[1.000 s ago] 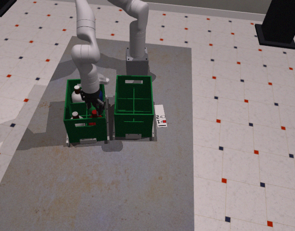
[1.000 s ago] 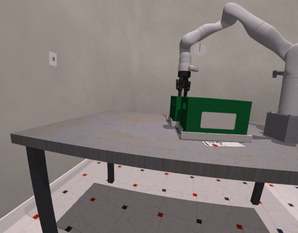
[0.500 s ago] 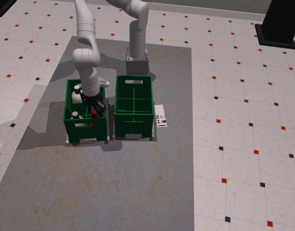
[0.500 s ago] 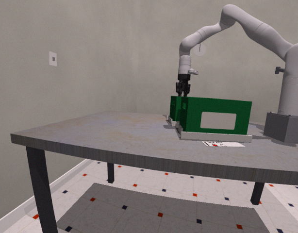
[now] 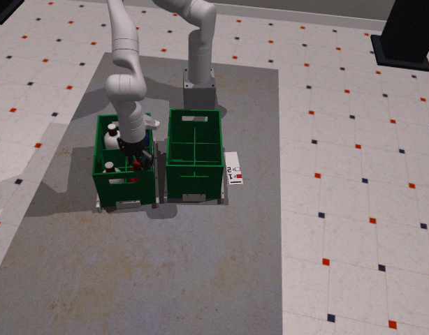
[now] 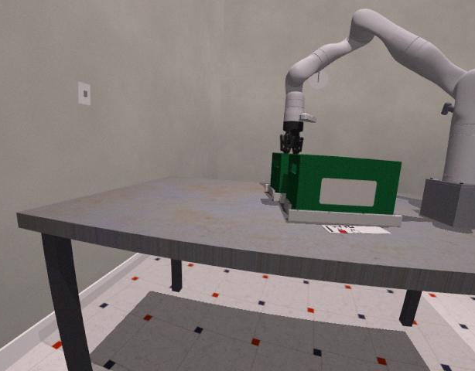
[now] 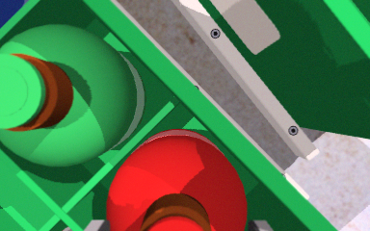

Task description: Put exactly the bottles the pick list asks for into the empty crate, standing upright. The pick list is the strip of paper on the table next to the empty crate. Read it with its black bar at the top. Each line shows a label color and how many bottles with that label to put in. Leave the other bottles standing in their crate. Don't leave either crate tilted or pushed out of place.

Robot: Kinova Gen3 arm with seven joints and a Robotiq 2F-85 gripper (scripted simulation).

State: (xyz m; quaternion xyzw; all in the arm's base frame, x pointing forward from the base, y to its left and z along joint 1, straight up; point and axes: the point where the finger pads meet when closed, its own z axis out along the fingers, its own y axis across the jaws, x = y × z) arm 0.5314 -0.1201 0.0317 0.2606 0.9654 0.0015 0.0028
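My gripper is now 7 cm above the red-label bottle. Also, from my hand: green bottle: 8 cm behind, 7 cm below, 2 cm to the right; then blue bottle: 17 cm behind, 7 cm below, 4 cm to the right; then pick list: 31 cm to the left, 17 cm behind, 15 cm below.
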